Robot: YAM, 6 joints.
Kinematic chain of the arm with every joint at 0, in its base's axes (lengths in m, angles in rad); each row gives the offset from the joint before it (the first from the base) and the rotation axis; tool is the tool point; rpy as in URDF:
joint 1: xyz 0 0 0.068 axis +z
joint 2: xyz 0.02 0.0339 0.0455 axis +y
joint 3: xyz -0.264 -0.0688 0 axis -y
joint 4: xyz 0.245 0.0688 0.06 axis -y
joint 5: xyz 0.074 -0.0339 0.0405 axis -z
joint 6: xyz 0.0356 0 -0.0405 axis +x
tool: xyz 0 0 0 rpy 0 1.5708 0
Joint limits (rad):
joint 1: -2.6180..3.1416
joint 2: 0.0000..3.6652
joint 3: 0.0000..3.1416
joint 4: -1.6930..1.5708
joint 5: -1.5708..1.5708
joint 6: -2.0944..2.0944
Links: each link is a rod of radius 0.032 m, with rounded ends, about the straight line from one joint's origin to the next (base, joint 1, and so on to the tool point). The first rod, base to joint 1, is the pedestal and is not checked.
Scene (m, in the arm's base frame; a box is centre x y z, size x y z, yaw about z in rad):
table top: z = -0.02
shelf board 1: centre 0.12 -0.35 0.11 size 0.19 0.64 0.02 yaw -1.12
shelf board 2: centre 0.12 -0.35 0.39 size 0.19 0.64 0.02 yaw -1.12
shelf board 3: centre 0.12 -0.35 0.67 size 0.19 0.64 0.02 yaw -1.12
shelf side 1: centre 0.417 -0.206 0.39 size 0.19 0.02 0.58 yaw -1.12
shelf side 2: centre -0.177 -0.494 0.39 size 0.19 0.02 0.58 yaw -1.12
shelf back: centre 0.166 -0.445 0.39 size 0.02 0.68 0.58 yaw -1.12
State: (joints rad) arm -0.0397 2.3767 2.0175 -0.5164 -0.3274 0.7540
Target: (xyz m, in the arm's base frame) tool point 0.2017 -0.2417 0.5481
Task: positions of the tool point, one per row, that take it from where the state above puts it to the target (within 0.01 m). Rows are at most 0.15 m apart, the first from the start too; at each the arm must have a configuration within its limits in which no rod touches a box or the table.
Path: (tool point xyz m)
1: 0.4932 -0.0270 0.2856
2: 0.4361 -0.0393 0.3754
3: 0.3627 -0.0447 0.4491
4: 0.2776 -0.0423 0.5039
5: 0.1862 -0.0317 0.5382
6: 0.0937 -0.0135 0.5512
7: 0.1502 -0.0661 0.5656
8: 0.1900 -0.1446 0.5649
9: 0.2017 -0.2417 0.5481

